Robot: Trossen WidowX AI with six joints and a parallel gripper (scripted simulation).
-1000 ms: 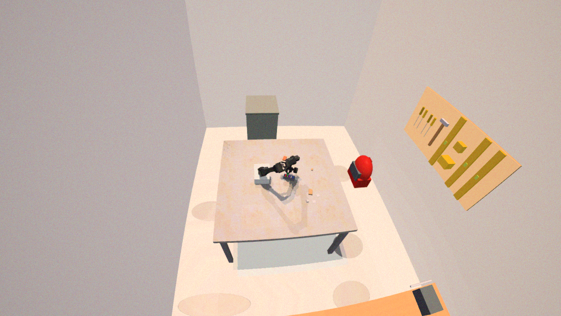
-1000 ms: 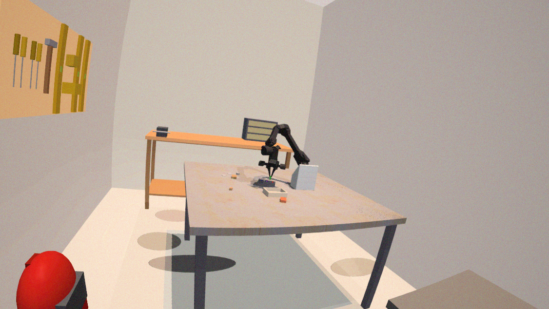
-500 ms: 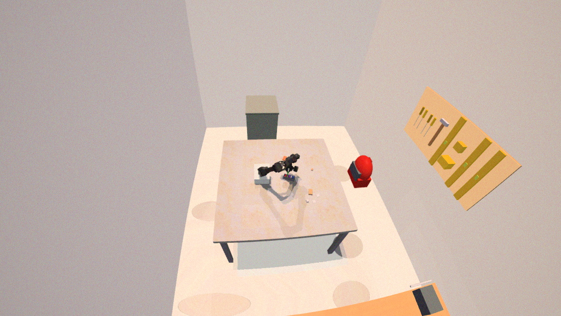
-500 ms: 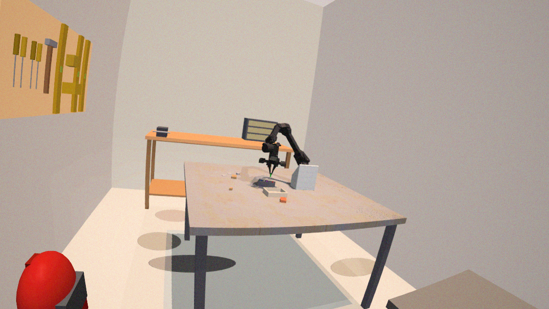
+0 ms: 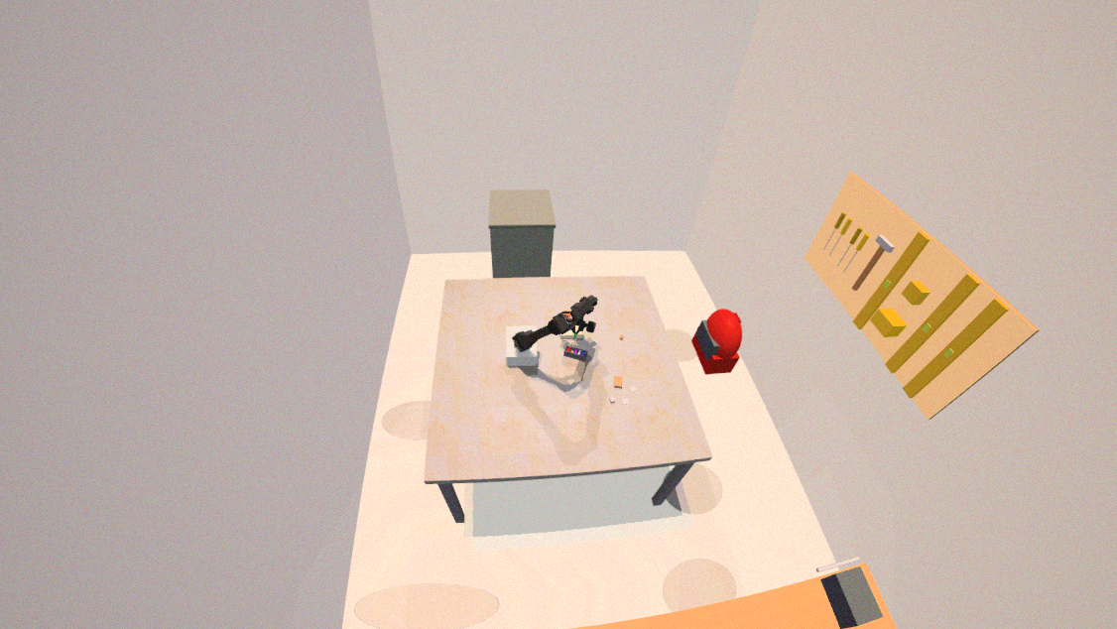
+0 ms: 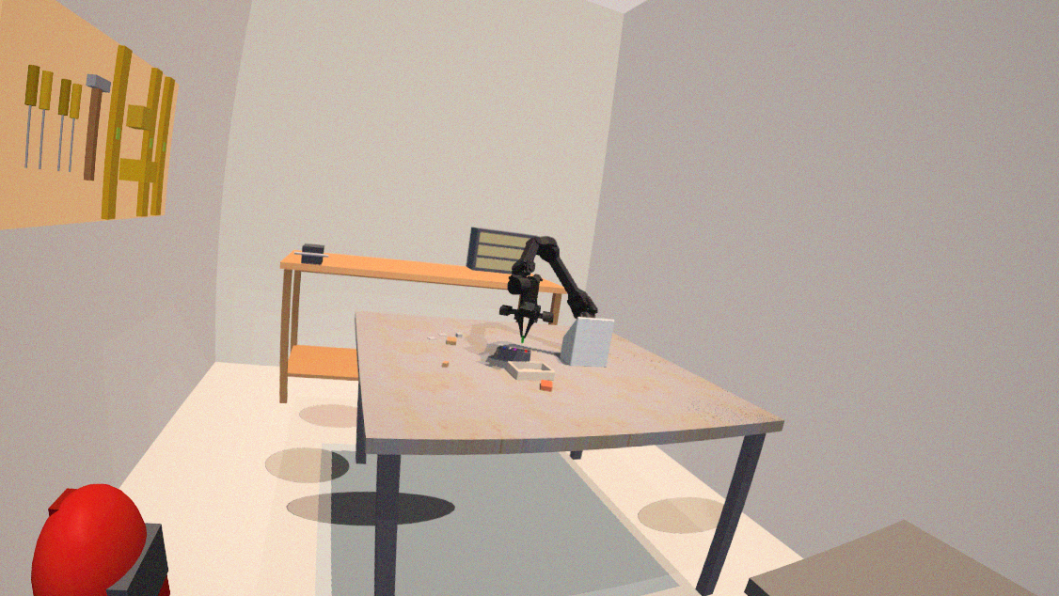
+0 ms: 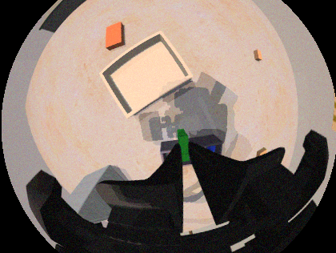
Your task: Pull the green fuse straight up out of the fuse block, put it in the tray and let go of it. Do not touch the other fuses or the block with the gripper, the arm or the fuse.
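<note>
Now: gripper tip 11 cm to the right of the beige tray, 10 cm above it and 1 cm past it. The rest, counted from my gripper tip: red fuse (8 cm below, 5 cm to the right, 3 cm behind); purple fuse (8 cm below, 6 cm to the right, 1 cm ahead); green fuse (1 cm below).
</note>
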